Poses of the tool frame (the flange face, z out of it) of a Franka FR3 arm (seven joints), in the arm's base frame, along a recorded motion.
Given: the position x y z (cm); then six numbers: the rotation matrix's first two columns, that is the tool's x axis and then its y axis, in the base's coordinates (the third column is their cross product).
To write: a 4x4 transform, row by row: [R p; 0 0 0 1], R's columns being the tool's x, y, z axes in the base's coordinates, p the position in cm. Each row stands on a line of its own. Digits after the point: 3 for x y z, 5 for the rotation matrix.
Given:
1: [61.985, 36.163, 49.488, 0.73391, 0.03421, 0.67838, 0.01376, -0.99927, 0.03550]
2: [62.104, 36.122, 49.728, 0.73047, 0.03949, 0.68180, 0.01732, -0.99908, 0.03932]
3: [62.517, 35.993, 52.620, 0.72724, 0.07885, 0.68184, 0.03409, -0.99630, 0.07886]
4: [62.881, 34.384, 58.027, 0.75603, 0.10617, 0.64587, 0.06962, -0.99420, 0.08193]
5: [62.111, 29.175, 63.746, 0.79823, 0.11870, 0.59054, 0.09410, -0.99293, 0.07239]
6: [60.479, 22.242, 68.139, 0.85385, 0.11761, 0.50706, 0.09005, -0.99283, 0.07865]
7: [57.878, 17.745, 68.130, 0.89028, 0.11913, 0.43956, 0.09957, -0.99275, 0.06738]
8: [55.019, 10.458, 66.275, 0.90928, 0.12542, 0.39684, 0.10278, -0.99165, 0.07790]
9: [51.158, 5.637, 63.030, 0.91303, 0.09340, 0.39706, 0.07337, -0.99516, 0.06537]
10: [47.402, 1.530, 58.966, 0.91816, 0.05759, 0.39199, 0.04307, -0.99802, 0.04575]
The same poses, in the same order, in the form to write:
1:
0.73391, 0.01376, 0.67910, 61.985
0.03421, -0.99927, -0.01672, 36.163
0.67838, 0.03550, -0.73384, 49.488
0, 0, 0, 1

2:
0.73047, 0.01732, 0.68273, 62.104
0.03949, -0.99908, -0.01691, 36.122
0.68180, 0.03932, -0.73048, 49.728
0, 0, 0, 1

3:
0.72724, 0.03409, 0.68554, 62.517
0.07885, -0.99630, -0.03411, 35.993
0.68184, 0.07886, -0.72724, 52.620
0, 0, 0, 1

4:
0.75603, 0.06962, 0.65082, 62.881
0.10617, -0.99420, -0.01698, 34.384
0.64587, 0.08193, -0.75904, 58.027
0, 0, 0, 1

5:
0.79823, 0.09410, 0.59496, 62.111
0.11870, -0.99293, -0.00221, 29.175
0.59054, 0.07239, -0.80376, 63.746
0, 0, 0, 1

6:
0.85385, 0.09005, 0.51267, 60.479
0.11761, -0.99283, -0.02149, 22.242
0.50706, 0.07865, -0.85832, 68.139
0, 0, 0, 1

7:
0.89028, 0.09957, 0.44440, 57.878
0.11913, -0.99275, -0.01622, 17.745
0.43956, 0.06738, -0.89569, 68.130
0, 0, 0, 1

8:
0.90928, 0.10278, 0.40330, 55.019
0.12542, -0.99165, -0.03005, 10.458
0.39684, 0.07790, -0.91458, 66.275
0, 0, 0, 1

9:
0.91303, 0.07337, 0.40124, 51.158
0.09340, -0.99516, -0.03055, 5.637
0.39706, 0.06537, -0.91546, 63.030
0, 0, 0, 1

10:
0.91816, 0.04307, 0.39385, 47.402
0.05759, -0.99802, -0.02512, 1.530
0.39199, 0.04575, -0.91882, 58.966
0, 0, 0, 1

